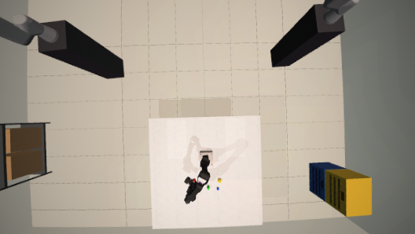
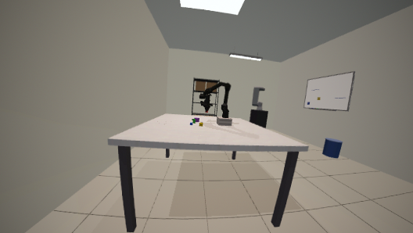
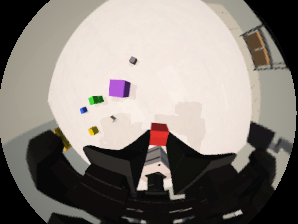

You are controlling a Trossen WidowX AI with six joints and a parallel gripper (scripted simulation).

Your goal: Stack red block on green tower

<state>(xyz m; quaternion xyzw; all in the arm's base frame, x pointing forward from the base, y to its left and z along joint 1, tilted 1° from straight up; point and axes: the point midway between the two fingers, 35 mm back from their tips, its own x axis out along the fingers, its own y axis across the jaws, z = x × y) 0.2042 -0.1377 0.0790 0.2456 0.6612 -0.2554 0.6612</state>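
The purple block lies 12 cm ahead of my gripper tip, 4 cm to the left of it and 10 cm below it. The rest, counted from my gripper tip: small grey piece (16 cm ahead, 4 cm to the right, 11 cm below); then red block (right at my gripper tip); then yellow block (9 cm ahead, 27 cm to the left, 11 cm below).
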